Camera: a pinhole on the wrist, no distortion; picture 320 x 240 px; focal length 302.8 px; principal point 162.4 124.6 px. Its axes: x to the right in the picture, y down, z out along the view. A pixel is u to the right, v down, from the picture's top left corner.
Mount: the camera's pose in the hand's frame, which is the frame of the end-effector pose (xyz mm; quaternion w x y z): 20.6 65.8 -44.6 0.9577 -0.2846 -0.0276 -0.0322
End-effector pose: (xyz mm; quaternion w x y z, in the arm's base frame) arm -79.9 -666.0 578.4 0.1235 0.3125 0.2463 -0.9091
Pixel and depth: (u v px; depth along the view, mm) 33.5 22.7 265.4
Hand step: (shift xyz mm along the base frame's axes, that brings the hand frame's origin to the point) 26.7 -226.8 164.4
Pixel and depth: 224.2 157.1 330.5
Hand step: -68.2 -351.4 -2.4
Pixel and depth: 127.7 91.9 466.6
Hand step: -40.1 -428.8 181.2
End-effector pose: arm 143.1 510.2 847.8 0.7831 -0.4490 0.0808 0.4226
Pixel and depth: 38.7 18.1 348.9
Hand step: -284.8 188.6 147.7
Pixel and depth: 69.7 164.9 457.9
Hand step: -431.1 240.7 1.0
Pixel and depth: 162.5 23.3 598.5
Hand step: -318.4 480.8 194.2
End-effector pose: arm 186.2 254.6 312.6 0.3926 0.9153 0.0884 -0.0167
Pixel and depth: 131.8 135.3 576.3
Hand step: 31.6 -583.9 0.5
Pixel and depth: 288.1 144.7 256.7
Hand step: 161.6 -249.6 25.9
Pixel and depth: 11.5 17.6 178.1
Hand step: -52.4 -184.7 -1.4
